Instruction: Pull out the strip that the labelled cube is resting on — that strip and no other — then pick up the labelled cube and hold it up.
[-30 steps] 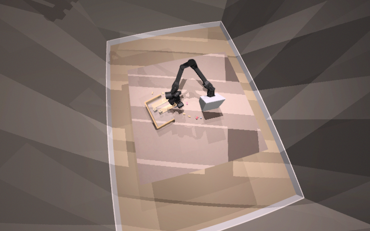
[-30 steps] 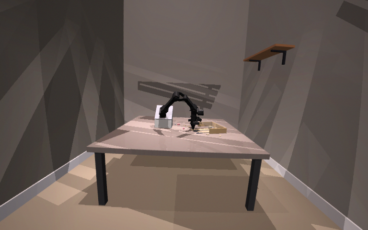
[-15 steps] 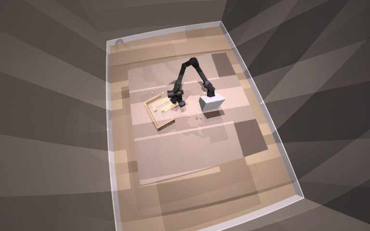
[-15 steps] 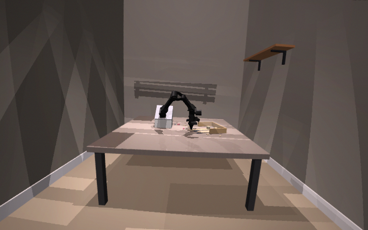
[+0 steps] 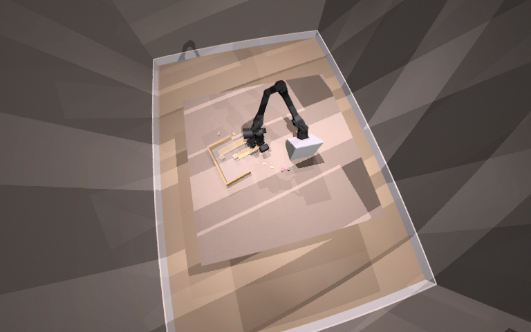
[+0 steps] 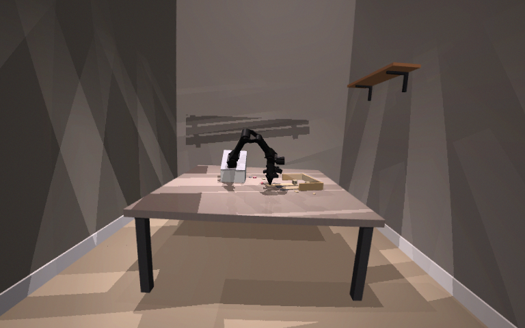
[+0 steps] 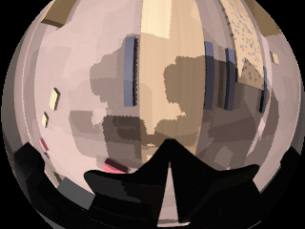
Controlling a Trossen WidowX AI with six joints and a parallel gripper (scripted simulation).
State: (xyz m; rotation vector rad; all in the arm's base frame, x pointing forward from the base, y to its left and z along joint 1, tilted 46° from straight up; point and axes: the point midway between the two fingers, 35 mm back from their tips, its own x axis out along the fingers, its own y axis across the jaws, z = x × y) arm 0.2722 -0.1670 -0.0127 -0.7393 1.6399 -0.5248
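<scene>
Now: the strip 90 mm ahead of my gripper tip and 20 mm to the left of it.
</scene>
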